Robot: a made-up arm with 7 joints.
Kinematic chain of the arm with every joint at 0, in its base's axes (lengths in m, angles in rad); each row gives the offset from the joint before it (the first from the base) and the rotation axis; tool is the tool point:
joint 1: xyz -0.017 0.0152 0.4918 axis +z
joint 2: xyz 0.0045 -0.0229 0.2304 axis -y
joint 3: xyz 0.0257 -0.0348 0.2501 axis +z
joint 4: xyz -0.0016 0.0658 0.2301 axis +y
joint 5: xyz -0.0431 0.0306 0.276 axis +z
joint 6: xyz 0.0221 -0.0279 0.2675 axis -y
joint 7: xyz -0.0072 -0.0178 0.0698 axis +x
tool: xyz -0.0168 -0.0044 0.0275
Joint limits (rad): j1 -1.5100..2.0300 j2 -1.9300..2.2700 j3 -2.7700..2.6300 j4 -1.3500..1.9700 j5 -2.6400..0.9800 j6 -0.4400..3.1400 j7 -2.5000..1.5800
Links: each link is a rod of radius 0.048 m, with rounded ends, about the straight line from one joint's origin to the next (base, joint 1, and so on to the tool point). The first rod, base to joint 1, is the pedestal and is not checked.
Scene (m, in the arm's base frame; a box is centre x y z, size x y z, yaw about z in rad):
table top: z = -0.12
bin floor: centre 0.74 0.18 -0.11 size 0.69 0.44 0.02 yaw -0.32
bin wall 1: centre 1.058 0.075 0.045 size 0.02 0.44 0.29 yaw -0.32
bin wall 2: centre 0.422 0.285 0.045 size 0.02 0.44 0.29 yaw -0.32
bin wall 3: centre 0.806 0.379 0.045 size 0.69 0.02 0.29 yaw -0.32
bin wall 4: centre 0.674 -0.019 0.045 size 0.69 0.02 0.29 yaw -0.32
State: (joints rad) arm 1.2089 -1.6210 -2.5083 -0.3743 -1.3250 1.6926 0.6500
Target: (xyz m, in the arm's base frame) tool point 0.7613 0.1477 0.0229
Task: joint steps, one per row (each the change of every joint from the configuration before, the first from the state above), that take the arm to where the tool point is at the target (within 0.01 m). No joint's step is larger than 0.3 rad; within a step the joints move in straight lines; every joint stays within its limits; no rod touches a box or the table.
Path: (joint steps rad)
1: -0.2787 0.1067 -0.0377 -0.1857 -0.0130 -0.1047 -0.0201
2: -0.2788 0.1067 -0.0377 -0.1858 -0.0131 -0.1047 -0.0200
3: -0.2787 0.1066 -0.0378 -0.1857 -0.0130 -0.1047 -0.0201
4: -0.2788 0.1067 -0.0377 -0.1858 -0.0130 -0.1047 -0.0201
5: 0.0621 -0.2452 -0.0369 0.2458 -0.0378 -0.1128 -0.0172
6: 0.0621 -0.2453 -0.0370 0.2457 -0.0377 -0.1128 -0.0173
7: 0.0620 -0.2452 -0.0369 0.2458 -0.0378 -0.1129 -0.0173

